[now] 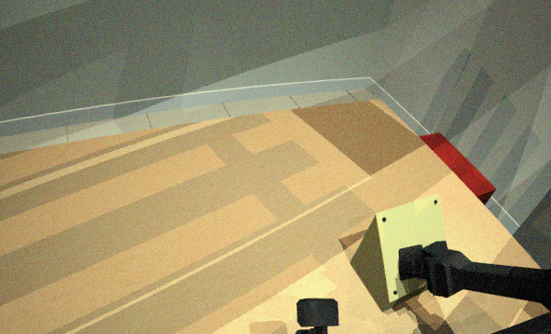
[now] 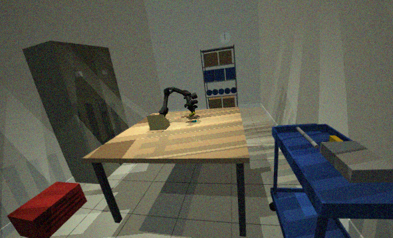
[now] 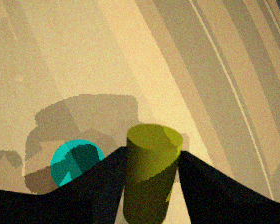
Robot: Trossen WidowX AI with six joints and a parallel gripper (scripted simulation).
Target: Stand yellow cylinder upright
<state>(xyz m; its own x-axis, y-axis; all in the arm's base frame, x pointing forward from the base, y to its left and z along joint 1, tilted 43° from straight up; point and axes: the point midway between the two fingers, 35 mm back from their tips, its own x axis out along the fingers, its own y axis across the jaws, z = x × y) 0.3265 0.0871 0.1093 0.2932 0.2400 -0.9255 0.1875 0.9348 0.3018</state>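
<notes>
Right now my gripper tip is 11 cm above the cyan circle, 4 cm to the right of it and 2 cm past it. From my gripper tip the other things lie so: yellow cylinder: 2 cm behind, 1 cm below.
</notes>
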